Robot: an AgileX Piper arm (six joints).
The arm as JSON. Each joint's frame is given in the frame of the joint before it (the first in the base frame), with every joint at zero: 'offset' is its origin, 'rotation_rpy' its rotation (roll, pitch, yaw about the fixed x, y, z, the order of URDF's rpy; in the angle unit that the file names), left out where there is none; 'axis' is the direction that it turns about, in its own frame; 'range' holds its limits. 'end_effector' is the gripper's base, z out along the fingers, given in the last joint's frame.
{
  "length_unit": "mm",
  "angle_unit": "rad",
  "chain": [
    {
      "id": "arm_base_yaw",
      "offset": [
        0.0,
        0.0,
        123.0
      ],
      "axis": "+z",
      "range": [
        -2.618,
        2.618
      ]
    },
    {
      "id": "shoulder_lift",
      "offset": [
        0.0,
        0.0,
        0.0
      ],
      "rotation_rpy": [
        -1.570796,
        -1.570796,
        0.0
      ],
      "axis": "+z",
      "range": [
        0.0,
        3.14
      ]
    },
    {
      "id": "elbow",
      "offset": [
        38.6,
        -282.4,
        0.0
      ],
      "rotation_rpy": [
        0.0,
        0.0,
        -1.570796
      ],
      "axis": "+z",
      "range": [
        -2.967,
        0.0
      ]
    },
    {
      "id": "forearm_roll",
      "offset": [
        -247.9,
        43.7,
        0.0
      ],
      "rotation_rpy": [
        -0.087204,
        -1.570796,
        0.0
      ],
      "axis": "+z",
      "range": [
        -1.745,
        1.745
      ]
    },
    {
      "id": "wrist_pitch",
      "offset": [
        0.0,
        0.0,
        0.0
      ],
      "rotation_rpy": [
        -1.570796,
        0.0,
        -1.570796
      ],
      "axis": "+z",
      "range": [
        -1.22,
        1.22
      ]
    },
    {
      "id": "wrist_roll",
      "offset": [
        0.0,
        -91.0,
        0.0
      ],
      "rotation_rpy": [
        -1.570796,
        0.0,
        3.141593
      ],
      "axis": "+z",
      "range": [
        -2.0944,
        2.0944
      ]
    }
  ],
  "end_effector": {
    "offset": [
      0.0,
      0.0,
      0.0
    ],
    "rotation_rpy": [
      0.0,
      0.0,
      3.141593
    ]
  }
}
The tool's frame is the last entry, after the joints.
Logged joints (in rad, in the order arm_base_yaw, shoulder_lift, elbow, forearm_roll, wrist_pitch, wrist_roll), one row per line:
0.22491 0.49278 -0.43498 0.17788 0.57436 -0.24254
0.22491 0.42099 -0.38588 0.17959 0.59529 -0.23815
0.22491 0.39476 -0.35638 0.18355 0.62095 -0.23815
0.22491 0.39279 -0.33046 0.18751 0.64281 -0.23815
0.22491 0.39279 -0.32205 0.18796 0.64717 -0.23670
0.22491 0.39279 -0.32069 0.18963 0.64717 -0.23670
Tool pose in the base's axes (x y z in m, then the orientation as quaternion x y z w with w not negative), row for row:
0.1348 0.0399 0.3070 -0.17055 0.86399 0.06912 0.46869
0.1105 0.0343 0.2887 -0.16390 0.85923 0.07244 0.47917
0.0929 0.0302 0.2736 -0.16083 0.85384 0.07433 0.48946
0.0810 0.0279 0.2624 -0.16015 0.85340 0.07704 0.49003
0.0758 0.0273 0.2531 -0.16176 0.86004 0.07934 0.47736
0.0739 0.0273 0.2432 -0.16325 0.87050 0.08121 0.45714
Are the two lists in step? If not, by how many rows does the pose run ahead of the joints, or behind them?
The pose runs 2 rows behind the joints: the pose in row i belongs to the joints in row i - 2.
